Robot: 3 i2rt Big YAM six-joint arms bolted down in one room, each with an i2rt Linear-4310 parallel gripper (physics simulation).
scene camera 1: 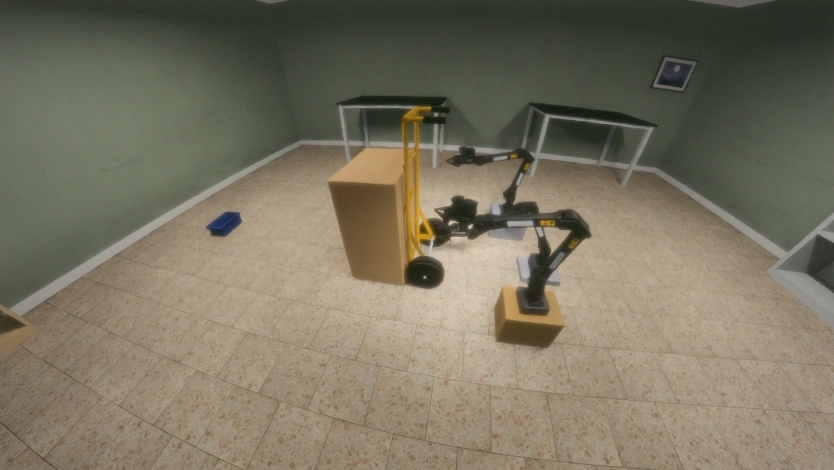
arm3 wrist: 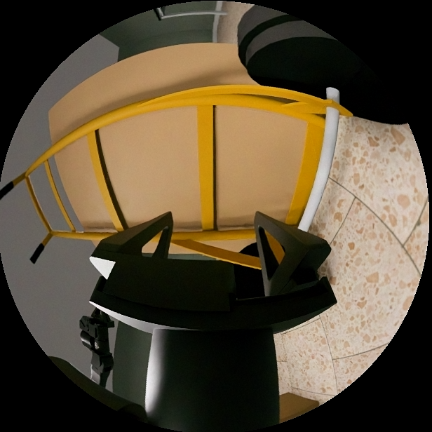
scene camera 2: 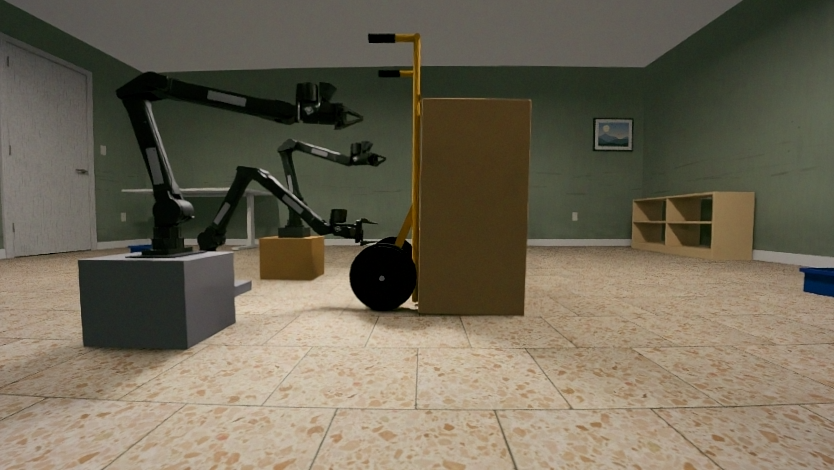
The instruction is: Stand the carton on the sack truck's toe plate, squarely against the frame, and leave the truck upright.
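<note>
The brown carton (arm3 wrist: 155, 165) (scene camera 1: 370, 224) (scene camera 2: 472, 204) stands upright, its face close against the yellow frame of the sack truck (arm3 wrist: 206, 165) (scene camera 1: 406, 175) (scene camera 2: 416, 151). The truck stands upright on its wheels. The toe plate is hidden by the carton. Arm3's gripper (arm3 wrist: 214, 216) is open behind the frame's bars, with nothing held. In scene camera 2, the near-left arm's gripper (scene camera 2: 360, 119) and the far arm's gripper (scene camera 2: 383, 158) hang behind the frame, apart from it. The low middle gripper (scene camera 2: 373, 231) is near the wheels with spread fingers; contact cannot be told.
A grey pedestal (scene camera 2: 134, 303) and an orange-brown pedestal (scene camera 1: 528, 326) (scene camera 2: 291, 258) carry arms behind the truck. A blue bin (scene camera 1: 223, 223) (scene camera 2: 818, 282) lies beyond the carton. Two black-topped tables (scene camera 1: 391, 101) (scene camera 1: 592, 115) stand by the back wall. A wooden shelf (scene camera 2: 732, 226) stands far right.
</note>
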